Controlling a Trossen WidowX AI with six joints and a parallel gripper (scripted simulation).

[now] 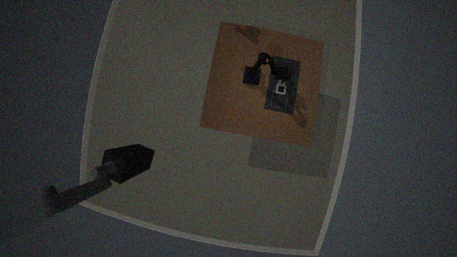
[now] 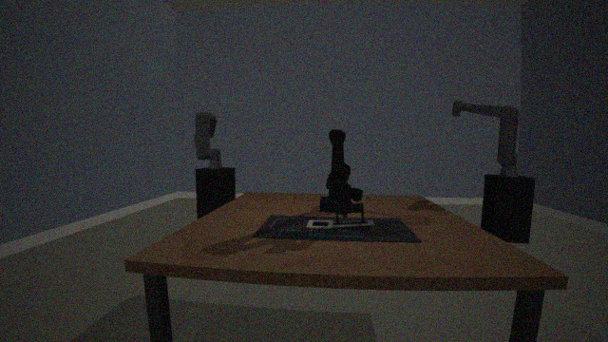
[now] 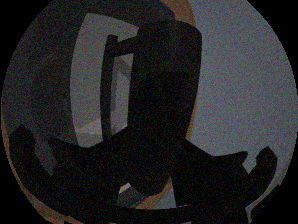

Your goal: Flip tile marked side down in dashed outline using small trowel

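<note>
My gripper tip is now 7 cm above the dark mat and 4 cm to the left of it. Also, from my gripper tip: tile 11 cm to the right, 5 cm below; then trowel 3 cm behind, 1 cm to the right, 1 cm below.
</note>
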